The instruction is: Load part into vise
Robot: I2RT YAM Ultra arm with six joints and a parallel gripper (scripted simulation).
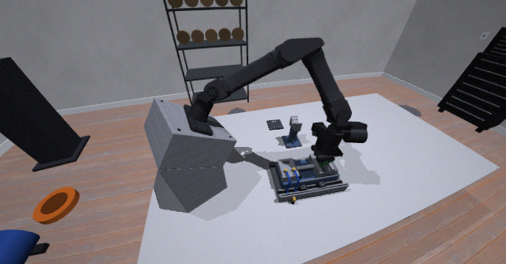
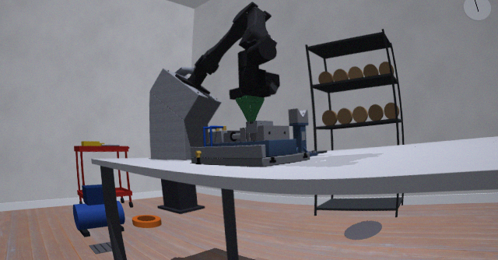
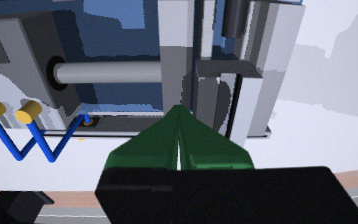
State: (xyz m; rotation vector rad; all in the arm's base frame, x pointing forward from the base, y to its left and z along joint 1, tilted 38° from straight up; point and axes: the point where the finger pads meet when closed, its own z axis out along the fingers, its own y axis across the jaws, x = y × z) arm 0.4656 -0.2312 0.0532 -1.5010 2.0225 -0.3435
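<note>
Now: hand 30 mm short of the part, 10 mm to the left of it and 10 mm above it. Round my hand: cylinder rod: 50 mm behind, 30 mm to the left, 30 mm below; then fixed jaw: 70 mm ahead, 30 mm below; then moving jaw: 20 mm to the left, 30 mm below.
</note>
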